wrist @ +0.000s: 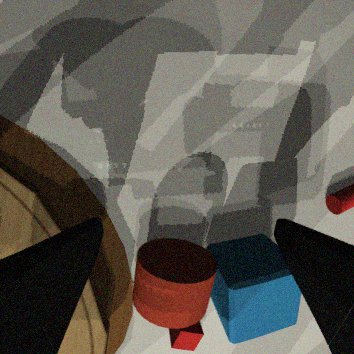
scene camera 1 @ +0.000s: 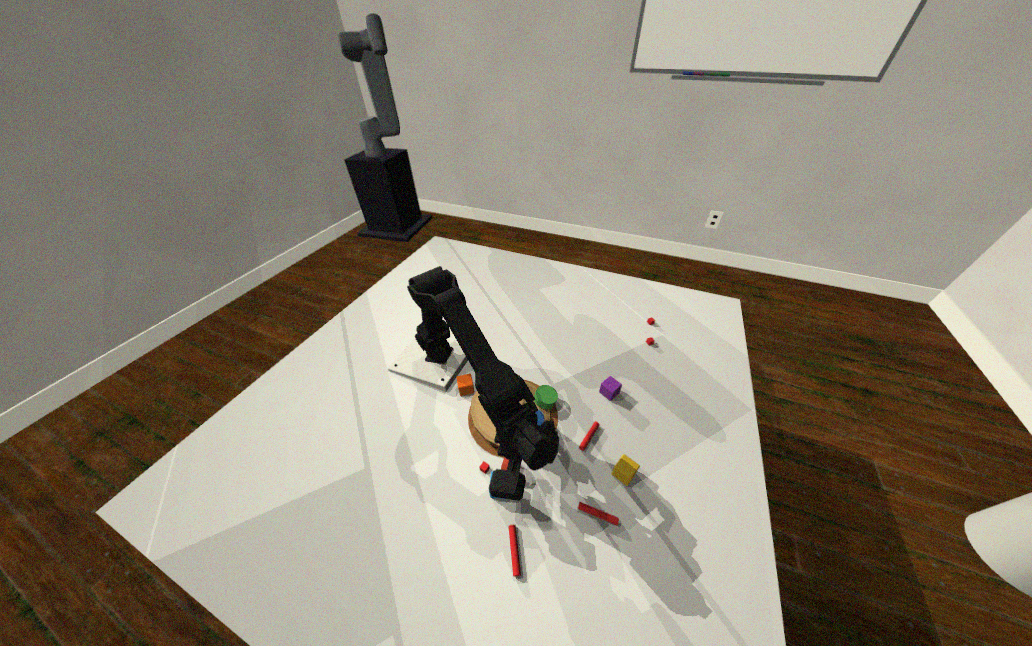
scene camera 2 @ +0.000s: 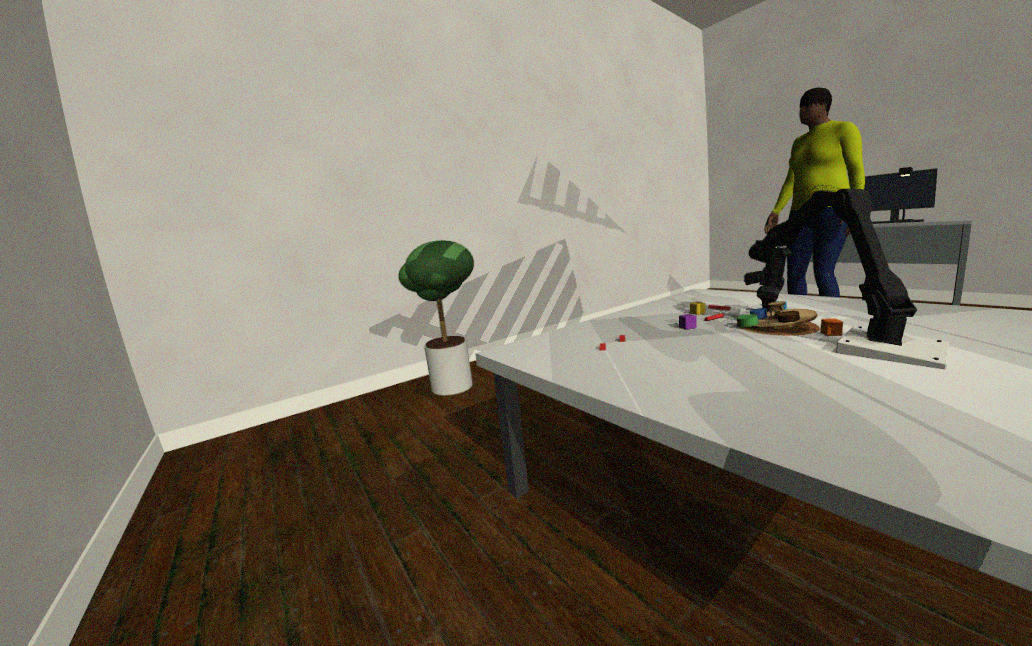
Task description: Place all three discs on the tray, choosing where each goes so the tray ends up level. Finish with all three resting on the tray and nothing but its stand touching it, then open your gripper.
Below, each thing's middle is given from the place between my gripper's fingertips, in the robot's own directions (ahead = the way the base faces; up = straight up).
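Blue cube [wrist: 254, 293] located 4 cm to the right of my hand and 3 cm behind it.
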